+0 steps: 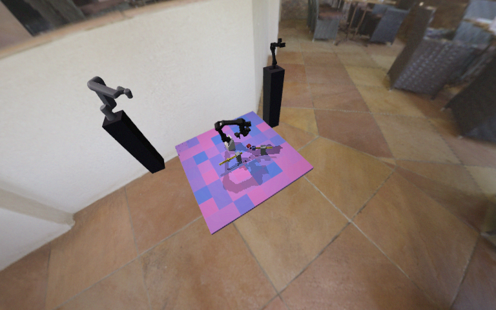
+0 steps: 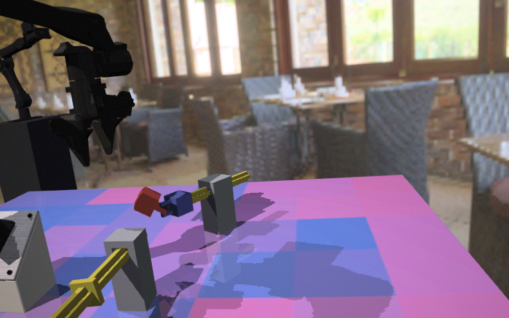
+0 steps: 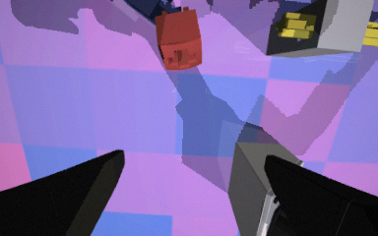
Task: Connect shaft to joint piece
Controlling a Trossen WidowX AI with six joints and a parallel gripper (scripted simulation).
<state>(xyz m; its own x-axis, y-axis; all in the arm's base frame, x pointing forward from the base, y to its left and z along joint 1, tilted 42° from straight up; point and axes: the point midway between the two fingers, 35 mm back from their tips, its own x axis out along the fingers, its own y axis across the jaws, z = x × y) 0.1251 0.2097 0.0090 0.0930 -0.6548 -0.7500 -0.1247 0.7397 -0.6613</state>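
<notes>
The red joint piece is 100 mm below my gripper tip, 80 mm ahead of it and 30 mm to the left of it.
</notes>
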